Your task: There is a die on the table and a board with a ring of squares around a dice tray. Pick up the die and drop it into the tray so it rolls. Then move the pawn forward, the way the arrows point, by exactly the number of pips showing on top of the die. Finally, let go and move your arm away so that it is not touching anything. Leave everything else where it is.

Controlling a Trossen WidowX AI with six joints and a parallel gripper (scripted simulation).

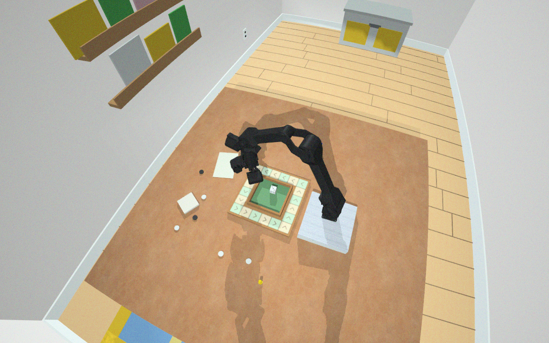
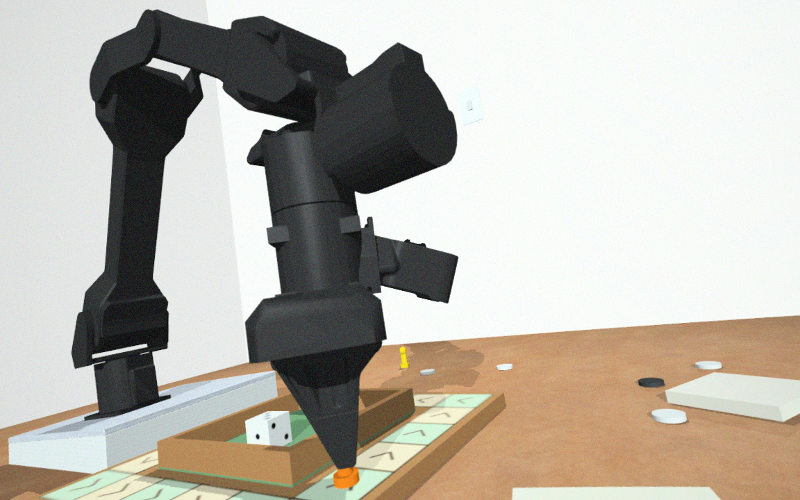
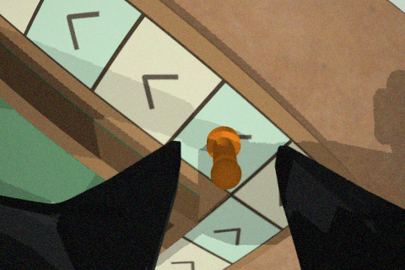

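Now: gripper tip 120 mm past the die and 50 mm to the right of it. Also, from my gripper tip: white sheet 160 mm ahead, 30 mm to the right, 30 mm below; orange pawn right at my gripper tip; green dice tray 110 mm behind, 70 mm to the left, 20 mm below.
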